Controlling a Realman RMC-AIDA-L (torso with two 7-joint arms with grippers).
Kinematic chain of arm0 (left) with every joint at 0, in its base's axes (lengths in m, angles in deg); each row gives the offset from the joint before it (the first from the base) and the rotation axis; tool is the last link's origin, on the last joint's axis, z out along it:
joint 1: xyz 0 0 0.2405 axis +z
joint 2: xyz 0 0 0 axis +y
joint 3: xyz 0 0 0.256 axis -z
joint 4: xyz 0 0 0 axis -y
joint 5: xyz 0 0 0.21 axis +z
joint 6: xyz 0 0 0 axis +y
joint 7: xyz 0 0 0.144 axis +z
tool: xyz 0 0 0
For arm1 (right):
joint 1: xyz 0 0 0.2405 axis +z
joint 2: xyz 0 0 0 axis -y
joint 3: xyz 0 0 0.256 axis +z
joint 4: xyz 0 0 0 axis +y
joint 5: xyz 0 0 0.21 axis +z
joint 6: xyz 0 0 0 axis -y
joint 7: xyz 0 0 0.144 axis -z
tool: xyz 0 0 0
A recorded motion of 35 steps. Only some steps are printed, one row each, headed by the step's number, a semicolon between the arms.
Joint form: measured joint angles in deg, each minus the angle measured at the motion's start. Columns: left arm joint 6, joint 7, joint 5, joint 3, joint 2, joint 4, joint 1; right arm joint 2, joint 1, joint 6, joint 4, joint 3, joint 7, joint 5.
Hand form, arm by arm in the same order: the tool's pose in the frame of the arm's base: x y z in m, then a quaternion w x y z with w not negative. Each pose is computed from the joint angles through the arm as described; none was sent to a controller.
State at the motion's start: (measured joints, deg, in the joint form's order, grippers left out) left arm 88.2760 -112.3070 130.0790 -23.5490 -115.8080 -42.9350 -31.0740; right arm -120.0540 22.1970 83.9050 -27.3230 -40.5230 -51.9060 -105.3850
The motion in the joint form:
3: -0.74 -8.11 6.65 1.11 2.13 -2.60 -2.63; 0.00 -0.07 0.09 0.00 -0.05 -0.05 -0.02
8: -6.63 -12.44 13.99 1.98 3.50 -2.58 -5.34; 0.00 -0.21 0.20 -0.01 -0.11 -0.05 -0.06
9: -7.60 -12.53 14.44 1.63 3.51 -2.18 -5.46; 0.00 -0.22 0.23 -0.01 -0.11 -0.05 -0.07
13: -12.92 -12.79 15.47 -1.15 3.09 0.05 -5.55; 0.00 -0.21 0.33 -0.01 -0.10 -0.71 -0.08
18: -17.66 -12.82 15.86 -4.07 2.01 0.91 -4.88; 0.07 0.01 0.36 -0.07 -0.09 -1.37 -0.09
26: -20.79 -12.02 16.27 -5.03 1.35 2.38 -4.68; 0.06 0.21 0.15 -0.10 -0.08 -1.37 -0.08
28: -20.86 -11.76 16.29 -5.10 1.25 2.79 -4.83; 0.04 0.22 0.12 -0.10 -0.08 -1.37 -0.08
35: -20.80 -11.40 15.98 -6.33 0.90 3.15 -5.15; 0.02 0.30 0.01 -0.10 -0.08 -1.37 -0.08
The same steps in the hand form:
3: -0.3121 0.3548 0.0809 0.19572 -0.80616 -0.53177 -0.17037; 0.3059 0.2864 -0.0286 0.22301 -0.92983 0.14251 0.25568
8: -0.3223 0.3727 0.0944 0.24870 -0.78477 -0.55459 -0.12130; 0.3063 0.2854 -0.0288 0.22208 -0.92998 0.14305 0.25565
9: -0.3238 0.3740 0.0931 0.25279 -0.78381 -0.55530 -0.11572; 0.3063 0.2853 -0.0288 0.22188 -0.93000 0.14304 0.25575
13: -0.3308 0.3786 0.0813 0.26974 -0.78041 -0.55669 -0.09105; 0.3061 0.2852 -0.0288 0.21983 -0.92919 0.14804 0.25761
18: -0.3377 0.3792 0.0694 0.28719 -0.77817 -0.55412 -0.07017; 0.3052 0.2866 -0.0281 0.21825 -0.92878 0.15093 0.25877
26: -0.3428 0.3786 0.0597 0.29546 -0.77748 -0.55201 -0.05923; 0.3046 0.2880 -0.0281 0.21921 -0.92895 0.14978 0.25799
28: -0.3420 0.3786 0.0570 0.29217 -0.77943 -0.55110 -0.05847; 0.3045 0.2881 -0.0282 0.21927 -0.92893 0.14984 0.25797
35: -0.3375 0.3794 0.0503 0.28303 -0.78771 -0.54447 -0.05437; 0.3043 0.2886 -0.0284 0.21963 -0.92899 0.14957 0.25762

